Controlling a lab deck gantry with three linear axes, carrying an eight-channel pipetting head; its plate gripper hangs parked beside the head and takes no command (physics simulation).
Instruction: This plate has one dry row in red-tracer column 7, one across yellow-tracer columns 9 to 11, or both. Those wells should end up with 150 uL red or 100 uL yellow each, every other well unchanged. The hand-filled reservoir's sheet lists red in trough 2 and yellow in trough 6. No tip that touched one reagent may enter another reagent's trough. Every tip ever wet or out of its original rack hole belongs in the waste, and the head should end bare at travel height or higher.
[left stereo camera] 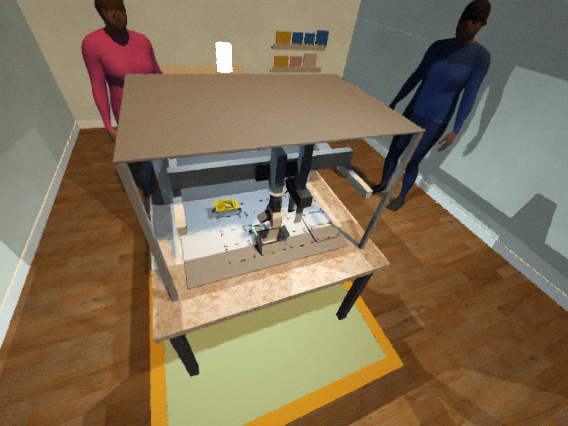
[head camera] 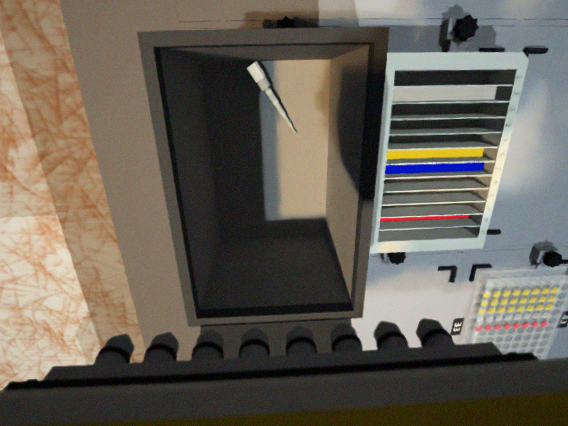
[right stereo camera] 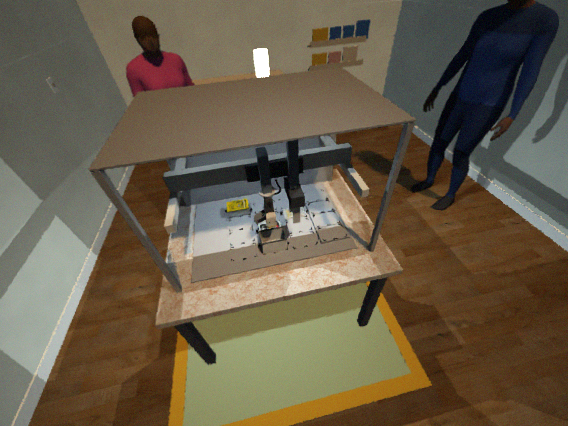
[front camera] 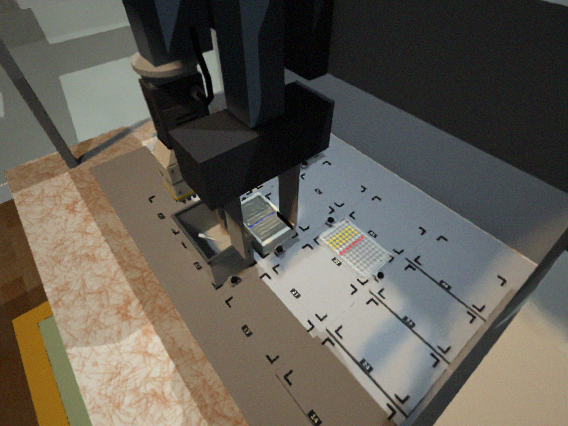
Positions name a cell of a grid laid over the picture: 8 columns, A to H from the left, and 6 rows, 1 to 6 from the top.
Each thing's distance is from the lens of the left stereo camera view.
back wall (left stereo camera: C3): 160 cm
frame post (left stereo camera: B3): 74 cm
The marked spots on the frame post and the back wall are 91 cm apart.
